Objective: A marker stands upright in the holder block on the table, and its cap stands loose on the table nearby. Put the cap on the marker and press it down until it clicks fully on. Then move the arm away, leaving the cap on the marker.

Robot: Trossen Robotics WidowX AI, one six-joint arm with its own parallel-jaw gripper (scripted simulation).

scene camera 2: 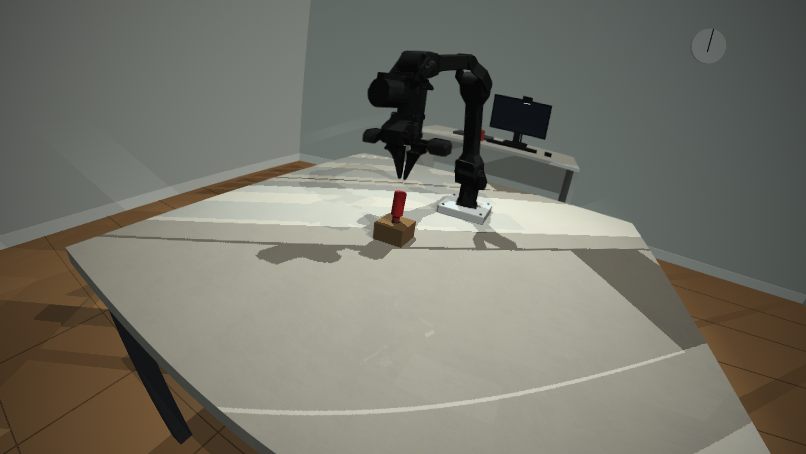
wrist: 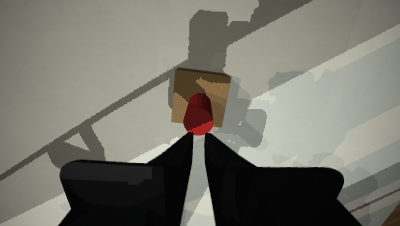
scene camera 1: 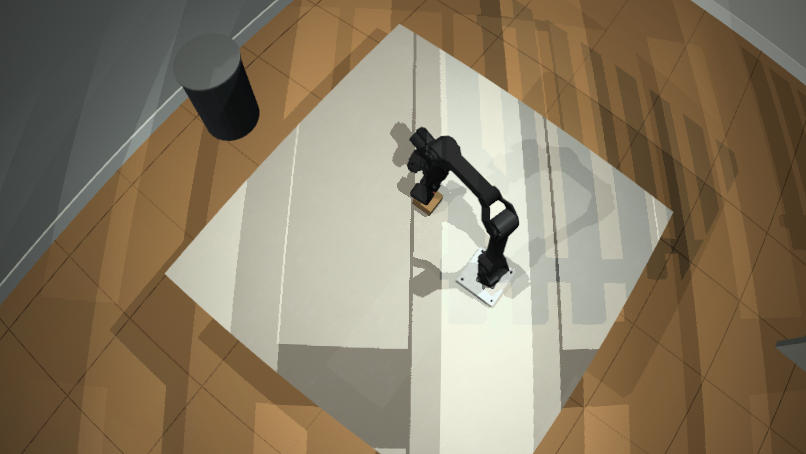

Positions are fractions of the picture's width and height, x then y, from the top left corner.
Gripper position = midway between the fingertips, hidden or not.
Scene:
my gripper: scene camera 2 0.50, 0.40; wrist 0.50, 0.61; scene camera 1 0.54, 0.41

